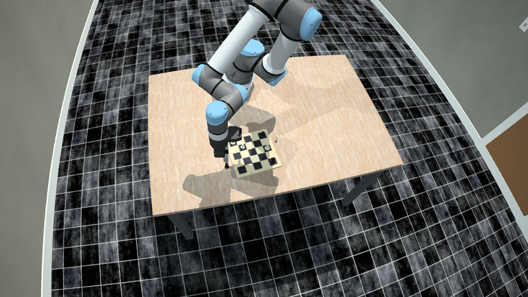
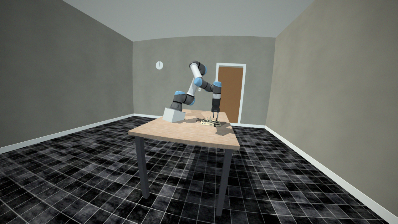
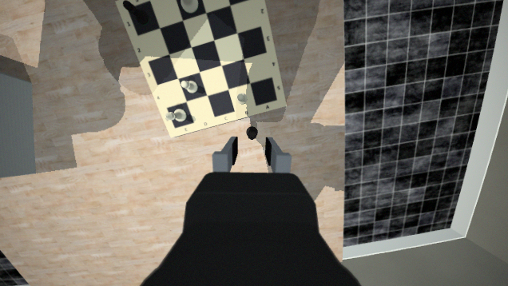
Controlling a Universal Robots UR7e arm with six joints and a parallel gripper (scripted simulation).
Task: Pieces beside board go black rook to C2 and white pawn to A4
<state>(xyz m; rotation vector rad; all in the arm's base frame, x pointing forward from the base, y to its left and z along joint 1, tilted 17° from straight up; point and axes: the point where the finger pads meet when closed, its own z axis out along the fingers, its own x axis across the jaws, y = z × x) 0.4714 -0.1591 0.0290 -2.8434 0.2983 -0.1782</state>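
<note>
The black rook is 9 cm below my hand. From my hand the other things lie so: chessboard 5 cm behind, 14 cm to the left, 11 cm below.
</note>
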